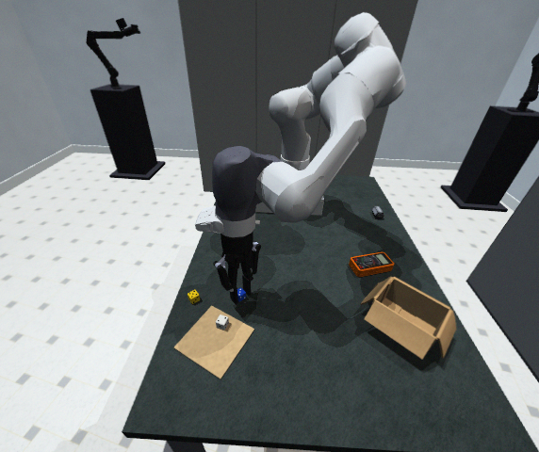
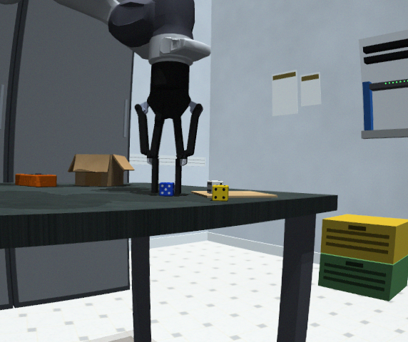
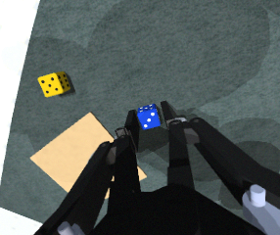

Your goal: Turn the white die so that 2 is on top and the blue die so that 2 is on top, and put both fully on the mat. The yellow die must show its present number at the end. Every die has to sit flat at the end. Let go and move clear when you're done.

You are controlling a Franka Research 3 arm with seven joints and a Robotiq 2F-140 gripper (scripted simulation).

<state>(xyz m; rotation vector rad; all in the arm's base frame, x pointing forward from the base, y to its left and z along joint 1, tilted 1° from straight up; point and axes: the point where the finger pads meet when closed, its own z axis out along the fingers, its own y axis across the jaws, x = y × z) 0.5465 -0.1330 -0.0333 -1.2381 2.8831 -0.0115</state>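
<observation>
Now: the blue die 2 cm below my hand. The rest, counted from my hand: tan mat 13 cm ahead, 4 cm to the right, 3 cm below; then yellow die 2 cm ahead, 13 cm to the right, 2 cm below; then white die 9 cm ahead, 3 cm to the right, 2 cm below.
</observation>
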